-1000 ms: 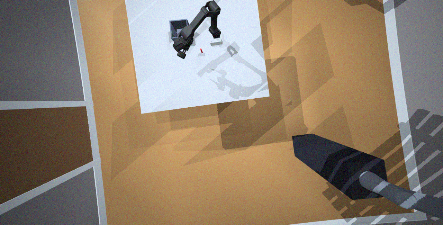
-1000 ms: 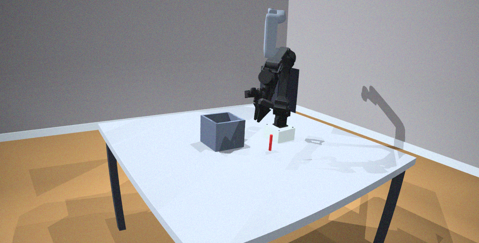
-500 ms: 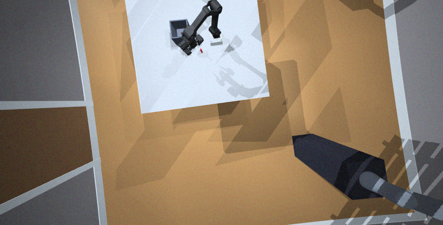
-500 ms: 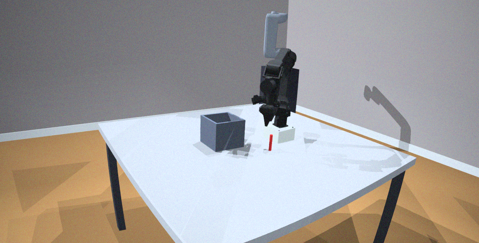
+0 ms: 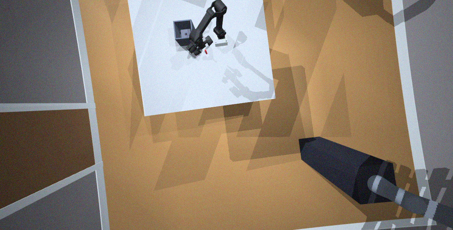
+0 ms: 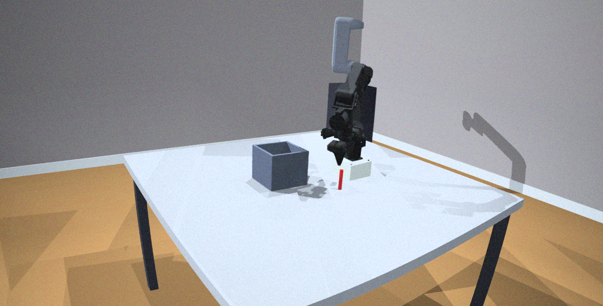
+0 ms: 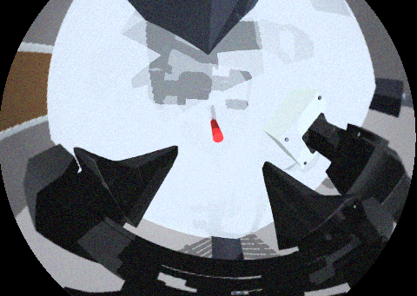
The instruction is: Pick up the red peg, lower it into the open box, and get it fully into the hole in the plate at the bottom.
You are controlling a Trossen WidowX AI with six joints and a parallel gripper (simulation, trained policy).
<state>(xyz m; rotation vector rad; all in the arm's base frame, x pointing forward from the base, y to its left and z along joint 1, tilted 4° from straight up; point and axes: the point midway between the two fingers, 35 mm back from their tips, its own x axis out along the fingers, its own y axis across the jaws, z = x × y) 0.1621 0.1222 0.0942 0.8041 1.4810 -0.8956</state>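
Right now my gripper tip is 80 mm above the red peg.
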